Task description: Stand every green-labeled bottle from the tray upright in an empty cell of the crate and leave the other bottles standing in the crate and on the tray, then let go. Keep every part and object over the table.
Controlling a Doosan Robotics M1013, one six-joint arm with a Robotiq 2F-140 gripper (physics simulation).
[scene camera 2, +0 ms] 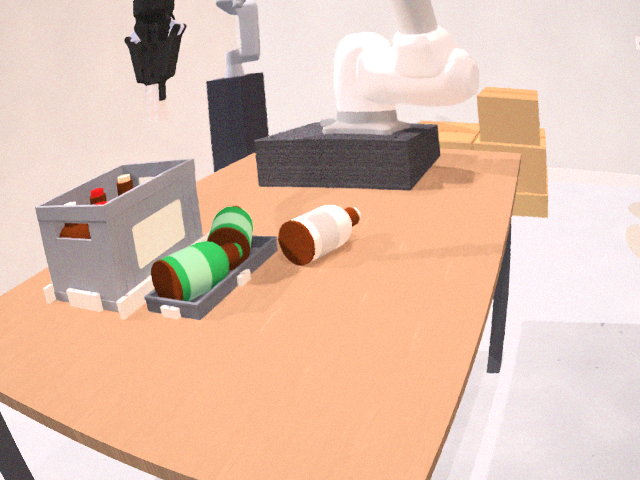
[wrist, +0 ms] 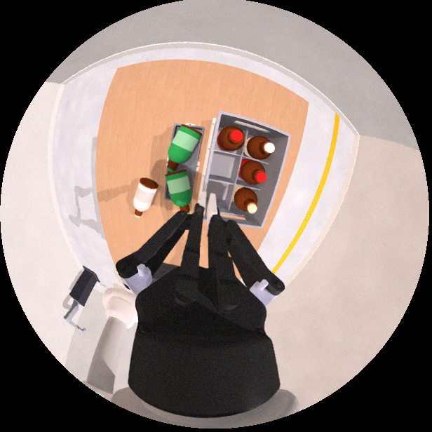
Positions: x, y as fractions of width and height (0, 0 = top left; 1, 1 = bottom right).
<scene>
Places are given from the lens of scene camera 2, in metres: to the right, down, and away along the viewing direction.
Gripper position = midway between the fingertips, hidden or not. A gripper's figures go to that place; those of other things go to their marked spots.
my gripper (scene camera 2: 0.25, 0.25): -0.27, -0.20, 0.91
white bottle (scene camera 2: 0.48, 0.50): -0.02, 0.00, 0.94
green-labeled bottle (scene camera 2: 0.29, 0.57): -0.19, 0.05, 0.82
The marked spots on the green-labeled bottle and the white bottle are 0.22 m apart.
</scene>
